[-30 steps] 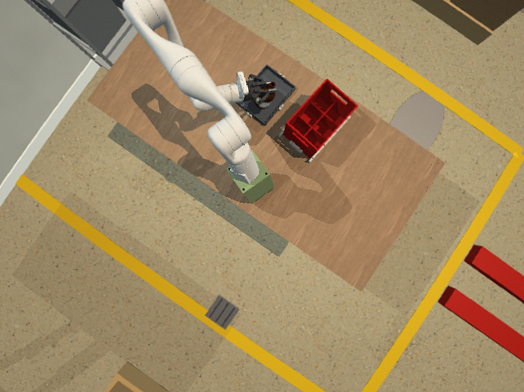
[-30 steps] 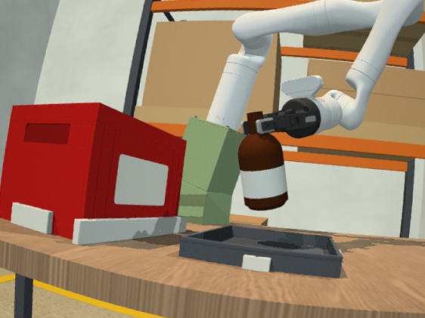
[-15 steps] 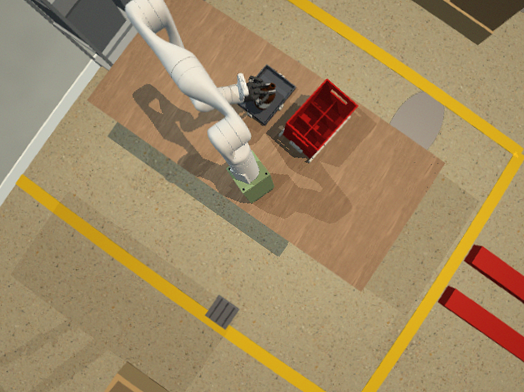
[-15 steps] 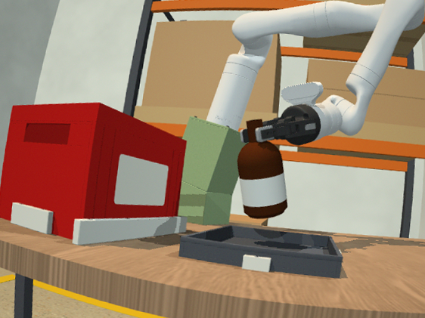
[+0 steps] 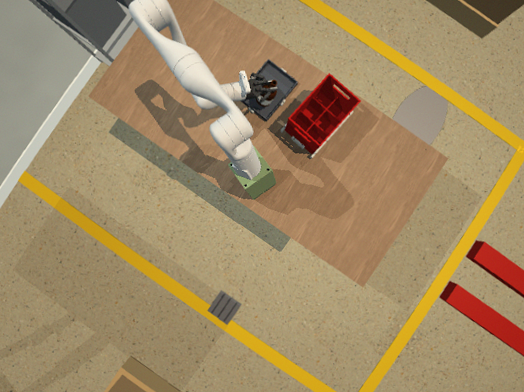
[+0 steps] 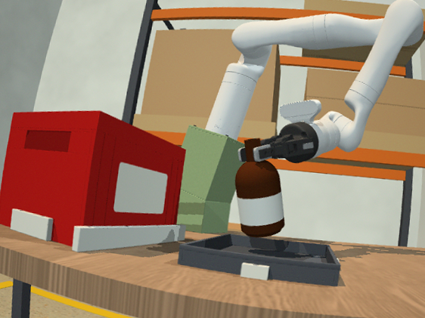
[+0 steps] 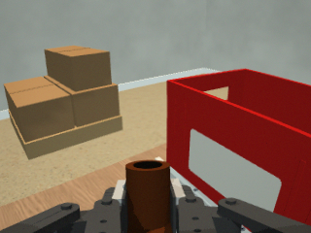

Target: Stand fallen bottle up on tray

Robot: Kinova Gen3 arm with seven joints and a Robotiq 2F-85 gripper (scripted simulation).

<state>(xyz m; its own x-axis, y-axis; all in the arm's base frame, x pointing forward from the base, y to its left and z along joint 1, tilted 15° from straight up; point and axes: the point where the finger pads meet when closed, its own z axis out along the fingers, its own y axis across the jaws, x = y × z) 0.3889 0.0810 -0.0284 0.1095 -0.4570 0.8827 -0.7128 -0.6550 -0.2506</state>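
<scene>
The brown bottle lies 10 mm behind my hand, 10 mm to the left of it and 50 mm below it. From my hand the other things lie so: red crate: 250 mm to the right, 80 mm below; dark grey tray: 40 mm ahead, 40 mm to the left, 150 mm below.
</scene>
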